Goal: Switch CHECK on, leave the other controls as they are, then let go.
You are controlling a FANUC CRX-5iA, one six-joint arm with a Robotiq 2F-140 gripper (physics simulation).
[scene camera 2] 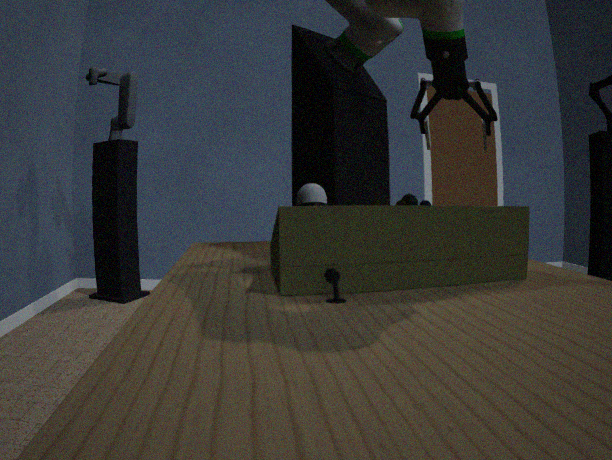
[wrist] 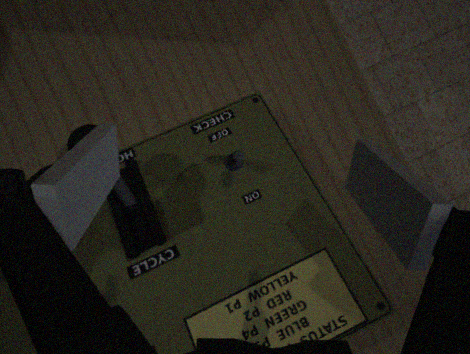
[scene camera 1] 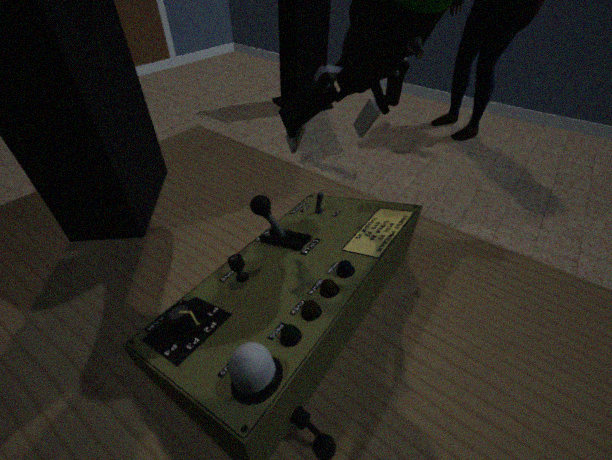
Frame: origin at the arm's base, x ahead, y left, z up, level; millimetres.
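Seen in the pictures: gripper, fingertip midpoint: (scene camera 2: 457, 147) (wrist: 237, 157) (scene camera 1: 325, 137); arm's base at its link origin: (scene camera 2: 341, 58).
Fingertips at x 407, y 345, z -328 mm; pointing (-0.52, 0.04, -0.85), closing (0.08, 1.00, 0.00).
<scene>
Offsets run from my fingertips to a thing's middle. "spot": to the spot under its first point.
The green control box @(129 mm right, 100 mm ahead, 191 mm down) (scene camera 1: 265, 295) (scene camera 2: 400, 245) (wrist: 210, 225) stands on the wooden table. The CHECK toggle @(14 mm left, 26 mm back, 161 mm down) (scene camera 1: 319, 202) (wrist: 235, 161) is a small dark lever at the box's far end. In the wrist view it shows between its OFF label @(spot: 0 mm left, 60 mm back, 200 mm down) (wrist: 220, 134) and its ON label @(spot: 30 mm left, 15 mm ahead, 173 mm down) (wrist: 251, 196); which way it leans is hard to tell from these dim frames. My gripper (scene camera 1: 331, 131) (scene camera 2: 456, 142) (wrist: 237, 157) is wide open and empty. It hangs above the far end of the box, apart from the toggle, with its pale fingertips on either side of it in the wrist view.
The CYCLE lever (scene camera 1: 260, 205) with a black ball stands near the toggle. A smaller knobbed lever @(209 mm right, 64 mm ahead, 173 mm down) (scene camera 1: 236, 262), a selector dial @(320 mm right, 110 mm ahead, 171 mm down) (scene camera 1: 175, 330), several dark buttons and a white dome @(spot: 271 mm right, 269 mm ahead, 90 mm down) (scene camera 1: 252, 367) are farther along. Another knobbed lever @(spot: 219 mm right, 320 mm ahead, 240 mm down) (scene camera 1: 312, 432) (scene camera 2: 334, 285) stands beside the box.
</scene>
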